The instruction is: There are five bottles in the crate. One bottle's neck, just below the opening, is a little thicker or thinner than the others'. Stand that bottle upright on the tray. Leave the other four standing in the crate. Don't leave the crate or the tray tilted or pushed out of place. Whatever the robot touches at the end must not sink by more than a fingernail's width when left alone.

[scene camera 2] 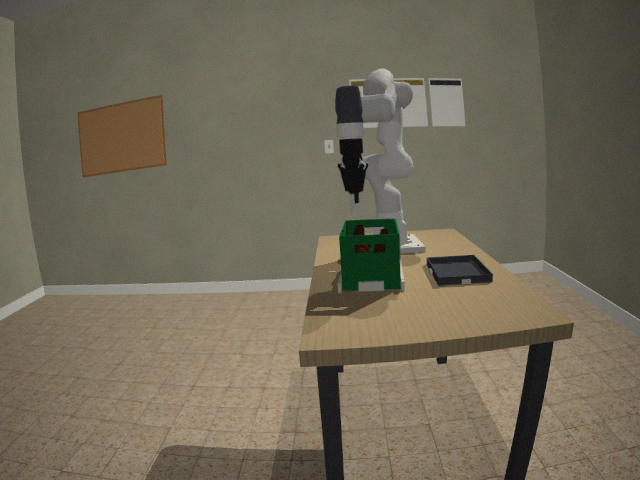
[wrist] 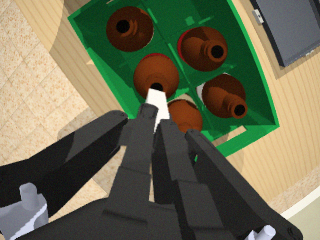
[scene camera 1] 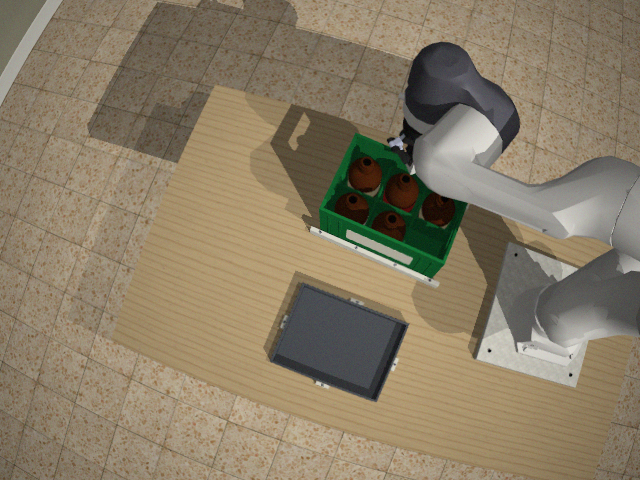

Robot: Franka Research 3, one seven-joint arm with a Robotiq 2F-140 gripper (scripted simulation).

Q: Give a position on a brown bottle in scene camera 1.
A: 366, 177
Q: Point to a brown bottle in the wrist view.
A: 185, 114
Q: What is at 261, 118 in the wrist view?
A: A green crate.
